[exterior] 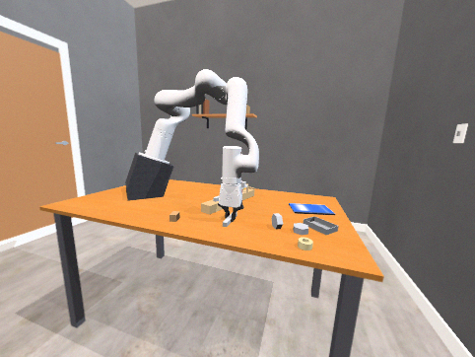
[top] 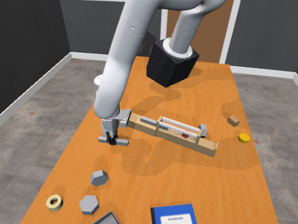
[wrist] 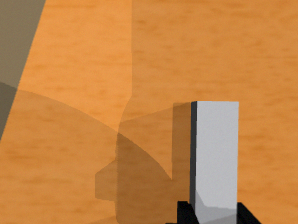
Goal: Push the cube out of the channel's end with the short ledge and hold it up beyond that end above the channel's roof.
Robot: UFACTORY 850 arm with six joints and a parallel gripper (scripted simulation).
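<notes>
Now: hand 10 mm above the grey rod. From my hand the other things lie so: tan cube (240 mm behind, 80 mm to the right, 10 mm below); grey tray (390 mm ahead, 70 mm to the left, 20 mm below); red cube (320 mm to the left, 50 mm behind, 30 mm above).
</notes>
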